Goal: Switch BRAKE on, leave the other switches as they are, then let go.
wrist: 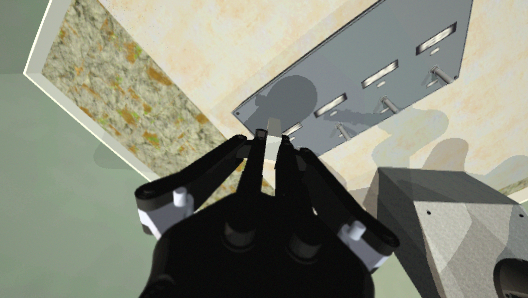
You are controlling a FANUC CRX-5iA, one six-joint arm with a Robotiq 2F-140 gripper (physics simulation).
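Places are measured from the arm's base along level axes (x up, y right, z ahead), in metres.
Pixels of known places: gripper, fingertip midpoint: (272, 128).
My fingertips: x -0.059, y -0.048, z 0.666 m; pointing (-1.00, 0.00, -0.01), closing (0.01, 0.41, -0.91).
Note:
Behind a point stands the place of what it marks.
The grey switch panel (360, 47) @[x -0.202, y 0.145, z 0.601 m] runs diagonally from the middle to the upper right of the wrist view. Metal levers show along its lower right side: one lever (443, 75) @[x -0.229, y 0.230, z 0.406 m] at the far end, a second lever (389, 104) @[x -0.233, y 0.118, z 0.447 m] nearer, and a third lever (344, 132) @[x -0.229, y 0.006, z 0.482 m] just right of the fingertips. Name plates lie beside them, too blurred to read, so I cannot tell which switch is BRAKE. The nearest name plate (293, 131) @[x -0.232, y -0.070, z 0.585 m] is partly hidden by the fingers. My gripper (272, 128) @[x -0.059, y -0.048, z 0.666 m] is shut and empty, its tips over the near end of the panel. That corner is partly hidden.
The panel lies on a pale mottled table top (165, 35) @[x -0.341, y -0.083, z 1.011 m] with a stone-patterned strip (125, 95) and a light raised edge at the left. A grey faceted block (465, 240) @[x -0.093, y -0.001, z 0.111 m] with a round dark opening stands at the lower right. Shadows fall across the panel and table.

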